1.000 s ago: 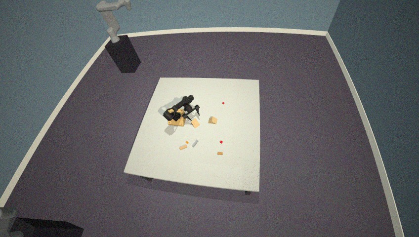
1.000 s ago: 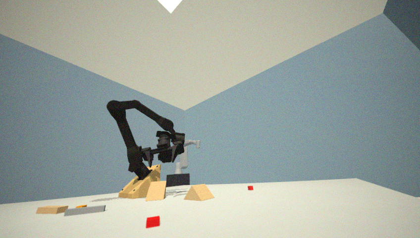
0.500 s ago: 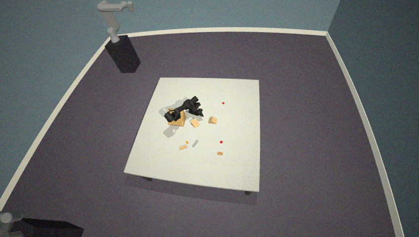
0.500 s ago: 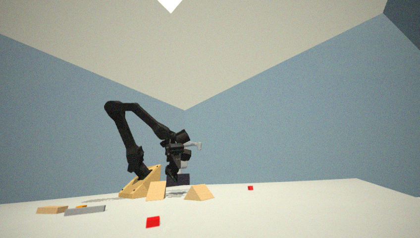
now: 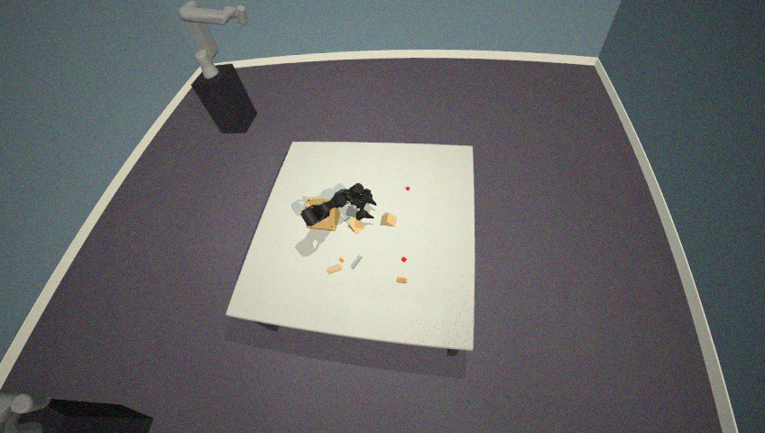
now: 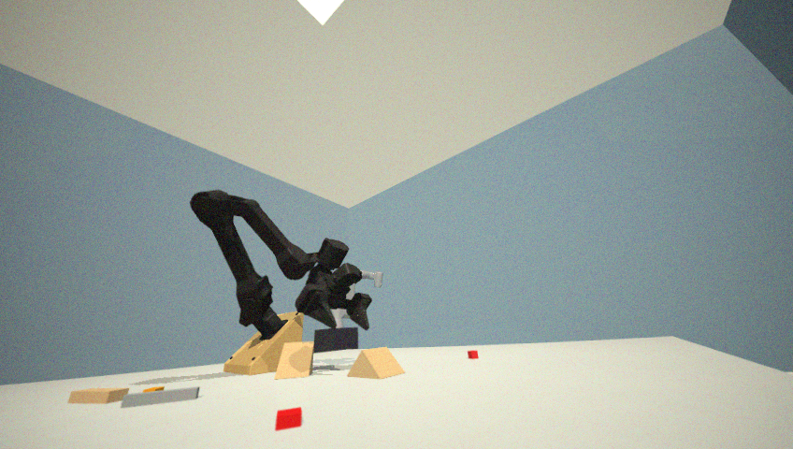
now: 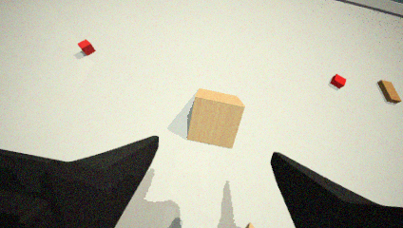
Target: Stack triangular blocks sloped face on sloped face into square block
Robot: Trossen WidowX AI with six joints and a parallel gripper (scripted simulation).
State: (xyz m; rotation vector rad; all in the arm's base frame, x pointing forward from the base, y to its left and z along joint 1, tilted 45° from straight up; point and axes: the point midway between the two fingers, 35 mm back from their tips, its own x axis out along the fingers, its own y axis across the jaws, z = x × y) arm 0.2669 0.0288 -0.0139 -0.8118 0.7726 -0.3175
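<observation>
The light wooden triangular block lies 70 mm ahead of my gripper tip, 60 mm below it and 10 mm to the right of it. From my gripper tip the other things lie so: grey bar (280 mm to the right, 80 mm below, 60 mm behind); small orange piece (280 mm to the right, 150 mm behind, 80 mm below); tan block (340 mm to the right, 170 mm behind, 80 mm below).
</observation>
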